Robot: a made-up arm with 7 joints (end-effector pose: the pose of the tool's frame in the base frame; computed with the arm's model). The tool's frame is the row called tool. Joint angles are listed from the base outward.
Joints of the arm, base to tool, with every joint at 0 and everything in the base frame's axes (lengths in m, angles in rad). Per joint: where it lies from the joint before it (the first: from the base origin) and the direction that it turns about. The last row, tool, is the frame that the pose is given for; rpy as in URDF.
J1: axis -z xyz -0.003 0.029 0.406
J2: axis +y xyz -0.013 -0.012 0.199
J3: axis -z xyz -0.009 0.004 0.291
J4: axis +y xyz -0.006 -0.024 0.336
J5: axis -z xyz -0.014 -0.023 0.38
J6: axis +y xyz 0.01 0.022 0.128
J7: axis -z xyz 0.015 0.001 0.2
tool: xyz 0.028 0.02 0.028 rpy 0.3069 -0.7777 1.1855
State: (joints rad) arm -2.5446 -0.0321 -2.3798 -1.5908 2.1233 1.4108 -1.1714
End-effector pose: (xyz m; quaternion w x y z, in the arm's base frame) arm -0.3515 0.4841 1.1496 0.1519 -0.1735 -0.8830 0.4088
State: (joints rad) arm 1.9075 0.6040 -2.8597 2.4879 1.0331 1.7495 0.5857
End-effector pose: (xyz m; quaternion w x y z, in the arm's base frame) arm 0.2241 -0.0897 0.8379 0.5173 -0.3067 0.6685 -0.4375
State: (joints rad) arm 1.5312 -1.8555 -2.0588 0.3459 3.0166 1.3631 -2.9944
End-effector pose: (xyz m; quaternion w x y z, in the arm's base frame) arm -0.0558 1.2593 0.3347 0.3617 -0.1524 0.2259 0.8916
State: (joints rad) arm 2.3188 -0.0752 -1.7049 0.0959 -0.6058 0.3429 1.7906
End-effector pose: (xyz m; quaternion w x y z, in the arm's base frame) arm 0.1994 0.0481 1.9272 0.9578 -0.0297 -0.1803 -0.2221
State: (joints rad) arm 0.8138 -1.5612 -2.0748 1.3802 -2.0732 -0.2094 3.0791
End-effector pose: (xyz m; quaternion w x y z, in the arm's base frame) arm -0.0549 1.0425 0.3391 0.7712 -0.6059 0.1517 0.1229
